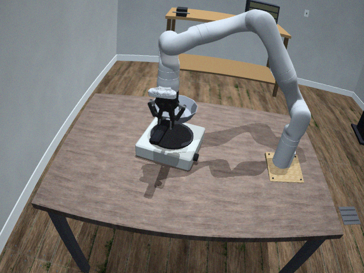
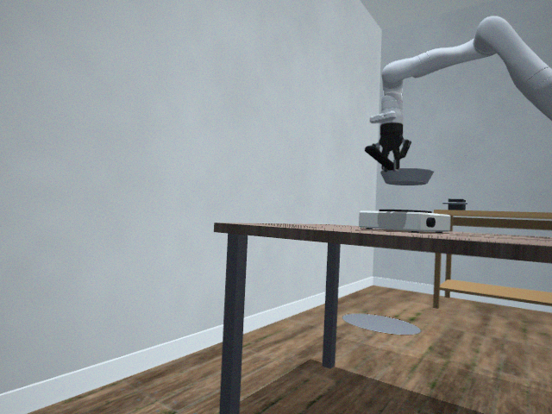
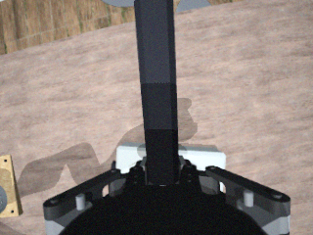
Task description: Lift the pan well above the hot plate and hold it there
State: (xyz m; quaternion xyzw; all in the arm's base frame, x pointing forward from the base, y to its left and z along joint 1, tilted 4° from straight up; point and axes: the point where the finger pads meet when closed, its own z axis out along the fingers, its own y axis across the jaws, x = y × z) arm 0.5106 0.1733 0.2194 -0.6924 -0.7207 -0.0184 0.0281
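The pan is 70 mm to the right of my hand and 10 mm below it. From my hand the other things lie so: hot plate 10 mm behind, 140 mm to the right, 190 mm below.
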